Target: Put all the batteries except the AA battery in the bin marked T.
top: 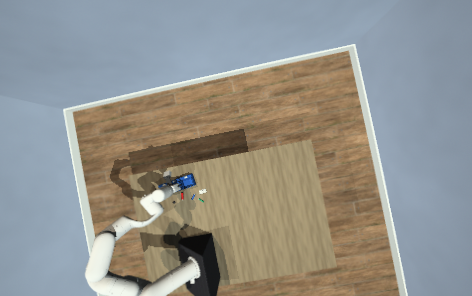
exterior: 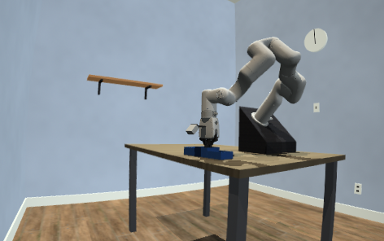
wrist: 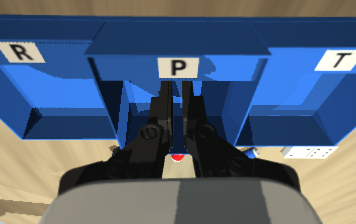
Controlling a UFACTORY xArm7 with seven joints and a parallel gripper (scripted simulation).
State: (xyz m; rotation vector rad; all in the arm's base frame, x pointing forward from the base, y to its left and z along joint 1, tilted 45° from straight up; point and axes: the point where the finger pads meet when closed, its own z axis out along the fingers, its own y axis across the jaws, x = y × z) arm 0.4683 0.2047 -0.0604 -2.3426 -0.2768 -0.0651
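Right now the blue bin is 1 cm ahead of my hand and 1 cm below it. Also, from my hand: black round thing: 11 cm behind, 5 cm to the left, 3 cm below; then red battery: 8 cm behind, 2 cm to the right, 3 cm below; then small blue battery: 10 cm behind, 10 cm to the right, 3 cm below.
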